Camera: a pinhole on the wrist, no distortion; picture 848 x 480 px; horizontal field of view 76.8 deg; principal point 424.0 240.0 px. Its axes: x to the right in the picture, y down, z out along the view. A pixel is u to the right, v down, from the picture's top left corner.
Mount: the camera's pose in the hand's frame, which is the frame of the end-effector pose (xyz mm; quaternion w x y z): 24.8 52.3 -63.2 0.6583 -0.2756 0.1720 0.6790
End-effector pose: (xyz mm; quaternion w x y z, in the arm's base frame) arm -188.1 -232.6 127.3 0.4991 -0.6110 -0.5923 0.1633
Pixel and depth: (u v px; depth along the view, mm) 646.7 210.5 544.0
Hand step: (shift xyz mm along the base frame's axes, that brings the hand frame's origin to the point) 123.8 190.1 -563.3
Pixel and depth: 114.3 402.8 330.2
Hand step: -217.7 29.8 -255.4
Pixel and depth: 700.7 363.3 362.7
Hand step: 126.2 28.1 -418.2
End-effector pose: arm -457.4 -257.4 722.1 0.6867 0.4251 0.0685 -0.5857
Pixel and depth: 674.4 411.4 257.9
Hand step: 204.5 17.3 240.1
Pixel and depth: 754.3 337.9 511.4
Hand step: 422.2 -18.0 472.0
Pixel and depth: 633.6 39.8 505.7
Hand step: 399.5 -290.3 333.4
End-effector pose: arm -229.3 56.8 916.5 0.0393 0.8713 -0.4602 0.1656
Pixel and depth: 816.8 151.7 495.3
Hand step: -474.6 -426.8 -154.1
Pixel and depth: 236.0 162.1 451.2
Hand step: -52.1 -217.9 -383.8
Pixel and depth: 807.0 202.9 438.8
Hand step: -439.8 -343.7 -141.4
